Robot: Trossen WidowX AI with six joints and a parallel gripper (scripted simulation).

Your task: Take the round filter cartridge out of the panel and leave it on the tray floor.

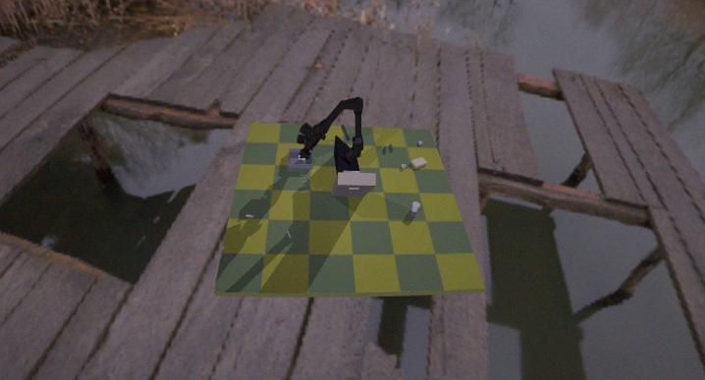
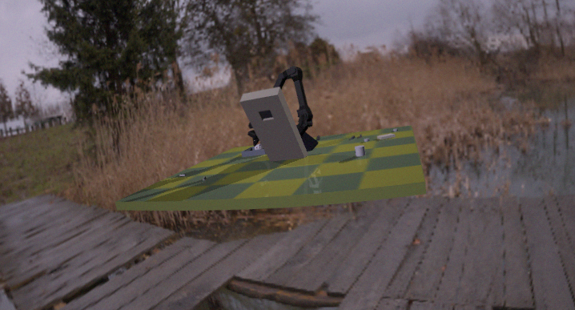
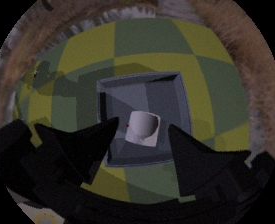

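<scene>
My gripper tip is now 1 cm to the right of the filter cartridge and 2 cm above it. Also, from my gripper tip: grey tray (1 cm to the right, 4 cm below); then flat white block (6 cm ahead, 76 cm to the left, 4 cm below).
</scene>
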